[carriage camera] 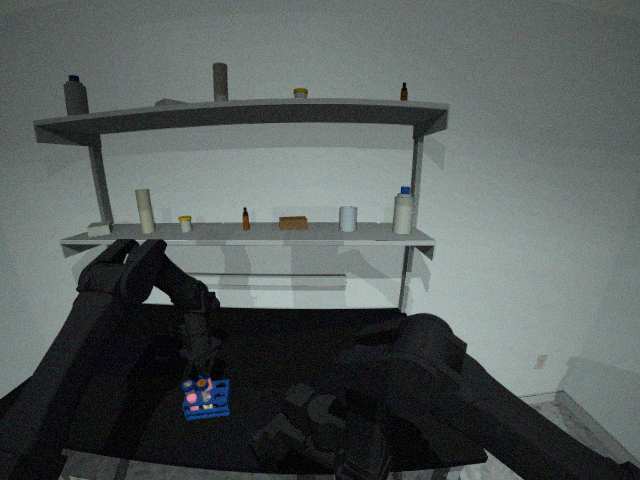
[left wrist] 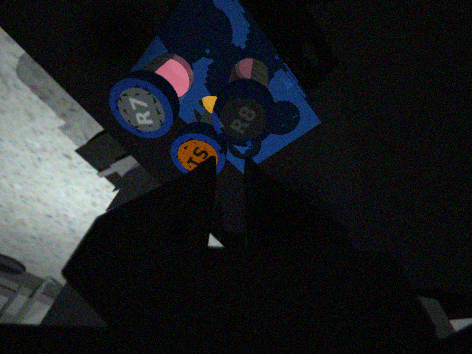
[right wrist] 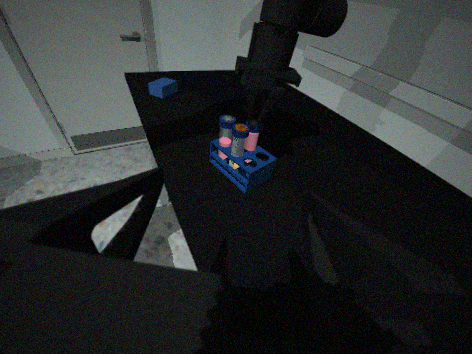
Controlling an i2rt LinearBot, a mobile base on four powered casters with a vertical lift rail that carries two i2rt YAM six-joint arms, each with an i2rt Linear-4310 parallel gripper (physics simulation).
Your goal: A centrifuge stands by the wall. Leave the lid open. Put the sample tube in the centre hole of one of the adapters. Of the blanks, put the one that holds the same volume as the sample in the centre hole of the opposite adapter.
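Places are measured from the left arm's base along level axes (x up, y right, z ahead), in centimetres.
Pixels of known places: left gripper, fingertip midpoint: [carriage camera: 206, 374] [left wrist: 230, 165] [right wrist: 253, 122]; right gripper, fingertip midpoint: [carriage camera: 257, 407] [right wrist: 234, 187].
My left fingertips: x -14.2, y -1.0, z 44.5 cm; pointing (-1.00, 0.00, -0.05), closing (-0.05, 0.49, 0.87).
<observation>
Ahead of a thing's pixels: the offset from my left fingertips to its top centre. Level surfaces: height alone.
A blue rack {dx -7.3, dy -1.2, dz -0.1 cm} [carriage camera: 205, 414] [left wrist: 306, 121] [right wrist: 262, 175] on the dark table holds three upright tubes. The orange-capped tube S1 {dx -1.2, dy -0.6, dz -2.1 cm} [carriage camera: 202, 383] [left wrist: 192, 150] [right wrist: 237, 145] shows some yellow low down. Grey-capped R7 {dx -1.2, dy -4.5, dz -3.1 cm} [carriage camera: 188, 385] [left wrist: 142, 111] [right wrist: 227, 120] shows pink low down. Grey-capped R8 {dx -1.1, dy -1.7, dz +1.7 cm} [left wrist: 243, 119] [right wrist: 252, 140] shows pink higher up. My left gripper [carriage camera: 205, 369] [left wrist: 230, 165] [right wrist: 253, 122] is nearly fully shut and empty; its tips are over the rack's edge, close to the S1 and R8 caps. My right gripper [carriage camera: 266, 419] [right wrist: 234, 187] is open and empty, away from the rack. The centrifuge does not show.
A blue block {dx -9.3, dy -49.7, dz -7.7 cm} [right wrist: 163, 87] lies at the table's far end. Above the table, a wall shelf [carriage camera: 320, 241] carries bottles and jars, with another shelf {dx +76.2 cm} [carriage camera: 258, 114] higher up. The right forearm [carriage camera: 429, 356] crosses over the table's right part in the carriage view.
</observation>
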